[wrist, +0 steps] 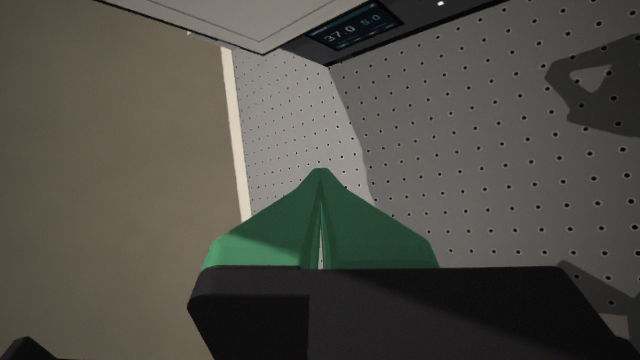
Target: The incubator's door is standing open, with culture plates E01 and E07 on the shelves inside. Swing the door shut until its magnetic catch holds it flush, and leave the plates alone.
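Places are measured from the arm's base along level axes (x back, y left, z down), in metres.
Pixels of known places: gripper, fingertip midpoint: (320, 179).
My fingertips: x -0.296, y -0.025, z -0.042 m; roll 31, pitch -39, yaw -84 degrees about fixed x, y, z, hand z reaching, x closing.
Ahead of a thing's pixels: the offset from my fingertips to its middle. "spot": to the spot under its first point. Level surfaces: height alone.
Part of the incubator {spot: dx -0.165, dy +0.143, dz +0.071 m} (240, 17) shows at the top of the wrist view, as a pale panel with a thin inset outline beside a dark strip. A lit display {spot: dx -0.183, dy +0.094, dz +0.204 m} (354, 26) on the strip reads 37.0 and 5.0. I cannot tell from this part how far the door stands open. Its handle and plates E01 and E07 do not show. My gripper (320, 179) is shut and empty, its green fingertips together below the incubator's near corner in the view, with a gap in the picture between them and the panel.
A grey perforated surface {dz +0.283 m} (490, 200) spreads behind and to the right of the fingers, with dark shadows across it. A pale edge strip (233, 115) bounds it on the left. Beyond lies a plain brown surface (110, 160). A small pale piece (616, 325) shows at the lower right.
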